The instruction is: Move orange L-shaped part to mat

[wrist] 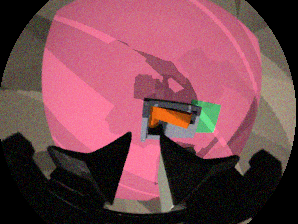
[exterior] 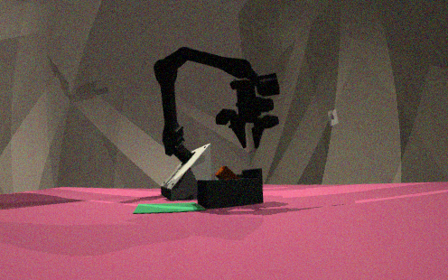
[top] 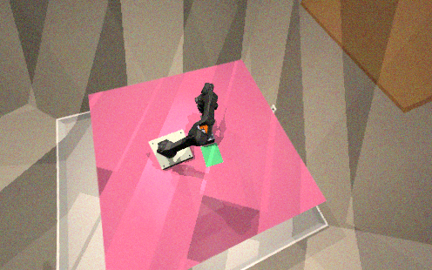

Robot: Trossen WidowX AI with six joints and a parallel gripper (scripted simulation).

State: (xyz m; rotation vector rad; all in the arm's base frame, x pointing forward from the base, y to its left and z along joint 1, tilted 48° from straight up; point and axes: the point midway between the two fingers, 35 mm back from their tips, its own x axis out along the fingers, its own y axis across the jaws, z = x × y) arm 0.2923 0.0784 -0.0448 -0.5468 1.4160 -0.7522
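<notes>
My gripper tip is 110 mm above the orange L-shaped part, 40 mm to the left of it and 10 mm past it. The rest, counted from my gripper tip: green mat 220 mm to the right, 160 mm below, 40 mm behind.
</notes>
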